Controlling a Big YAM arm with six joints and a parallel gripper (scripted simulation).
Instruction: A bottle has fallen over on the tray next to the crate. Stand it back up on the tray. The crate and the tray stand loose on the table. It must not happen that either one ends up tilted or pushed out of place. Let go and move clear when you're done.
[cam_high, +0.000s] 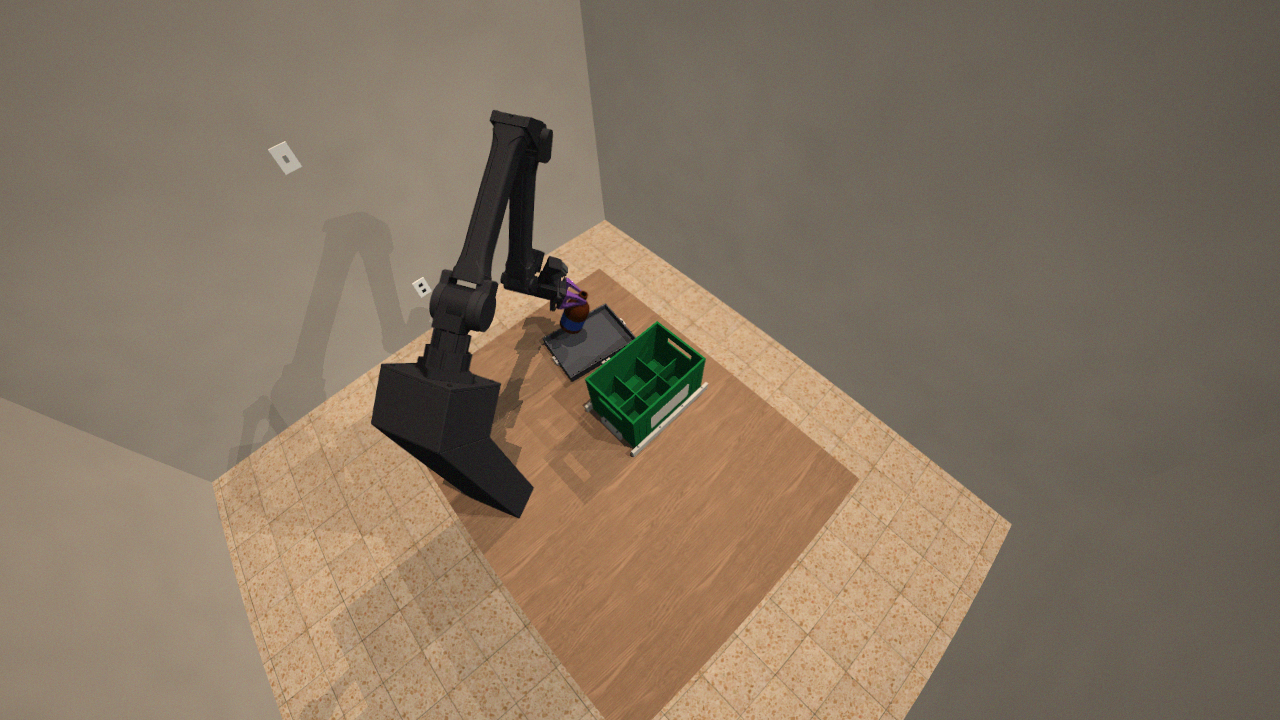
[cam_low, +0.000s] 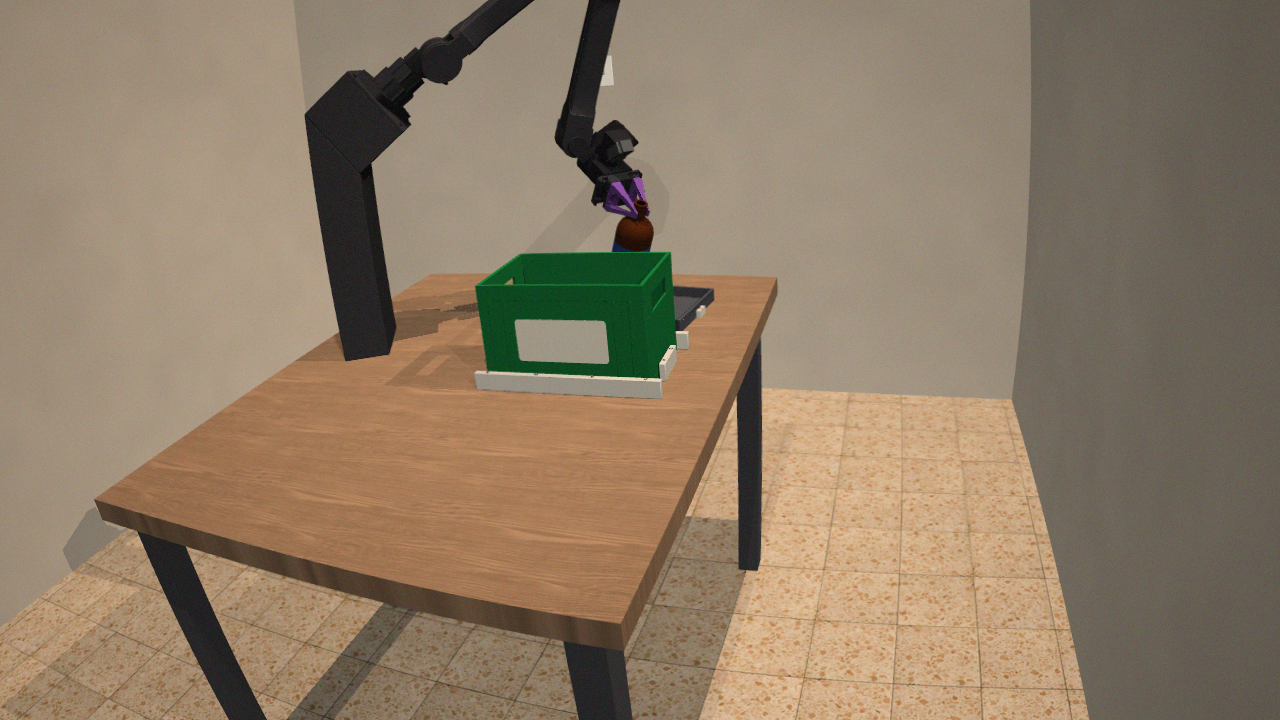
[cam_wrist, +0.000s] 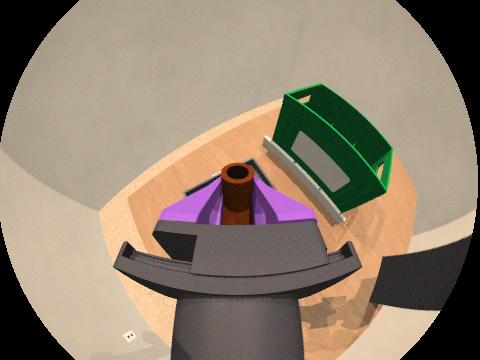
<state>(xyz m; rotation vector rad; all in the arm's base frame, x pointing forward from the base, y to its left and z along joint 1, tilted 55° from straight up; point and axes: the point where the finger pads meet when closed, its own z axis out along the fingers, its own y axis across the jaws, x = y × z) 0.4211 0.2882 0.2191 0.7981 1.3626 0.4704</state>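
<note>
Right now the brown bottle is 3 cm behind my hand and 5 cm below it. Round my hand: green crate 11 cm ahead, 28 cm to the right, 11 cm below; tray 1 cm behind, 2 cm to the right, 19 cm below.
</note>
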